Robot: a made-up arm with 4 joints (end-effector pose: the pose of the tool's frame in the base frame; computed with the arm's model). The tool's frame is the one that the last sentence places. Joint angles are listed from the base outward.
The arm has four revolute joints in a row. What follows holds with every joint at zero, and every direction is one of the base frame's.
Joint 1 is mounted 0.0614 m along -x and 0.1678 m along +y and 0.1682 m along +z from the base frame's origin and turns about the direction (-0.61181, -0.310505, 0.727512), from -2.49 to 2.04 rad.
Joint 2 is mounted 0.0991 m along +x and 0.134 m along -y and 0.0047 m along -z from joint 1 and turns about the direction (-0.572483, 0.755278, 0.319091), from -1.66 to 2.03 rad.
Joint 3 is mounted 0.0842 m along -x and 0.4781 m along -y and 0.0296 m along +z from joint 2 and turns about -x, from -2.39 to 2.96 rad.
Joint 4 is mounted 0.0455 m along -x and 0.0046 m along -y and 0.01 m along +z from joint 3 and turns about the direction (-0.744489, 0.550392, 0.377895), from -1.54 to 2.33 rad.
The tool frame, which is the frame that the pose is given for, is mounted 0.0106 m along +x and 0.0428 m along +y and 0.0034 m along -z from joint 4; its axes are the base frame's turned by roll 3.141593, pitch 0 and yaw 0 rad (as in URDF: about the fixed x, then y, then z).
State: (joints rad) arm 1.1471 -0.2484 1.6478 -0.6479
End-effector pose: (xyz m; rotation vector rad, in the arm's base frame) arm 0.2774 -0.1683 0.4906 1.2043 0.6852 1.3388
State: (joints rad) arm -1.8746 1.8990 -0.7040 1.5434
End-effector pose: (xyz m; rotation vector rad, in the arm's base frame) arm -0.2985 -0.2193 -0.2453 -0.8229 -1.7279 1.2284
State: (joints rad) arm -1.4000 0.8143 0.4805 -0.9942
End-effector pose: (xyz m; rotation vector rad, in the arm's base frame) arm -0.4168 -0.2698 -0.0175 -2.1245 1.0903 0.5765
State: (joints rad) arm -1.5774 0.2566 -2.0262 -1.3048
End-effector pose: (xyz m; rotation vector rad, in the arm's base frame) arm -0.6678 -0.0029 -0.0569 1.2934 1.3723 -0.4386
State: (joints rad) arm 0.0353 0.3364 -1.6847 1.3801
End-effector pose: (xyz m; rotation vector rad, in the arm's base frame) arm -0.0279 -0.4110 0.3377 -2.3599 -1.2062 0.6110
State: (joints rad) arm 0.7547 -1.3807 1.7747 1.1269
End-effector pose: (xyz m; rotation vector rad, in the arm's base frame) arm 0.2919 -0.2589 -0.0606 1.4701 -0.8416 -0.0990
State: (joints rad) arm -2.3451 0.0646 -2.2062 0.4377
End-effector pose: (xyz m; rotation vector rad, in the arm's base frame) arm -0.6323 0.4382 0.1667 0.2876 1.2847 -0.9648
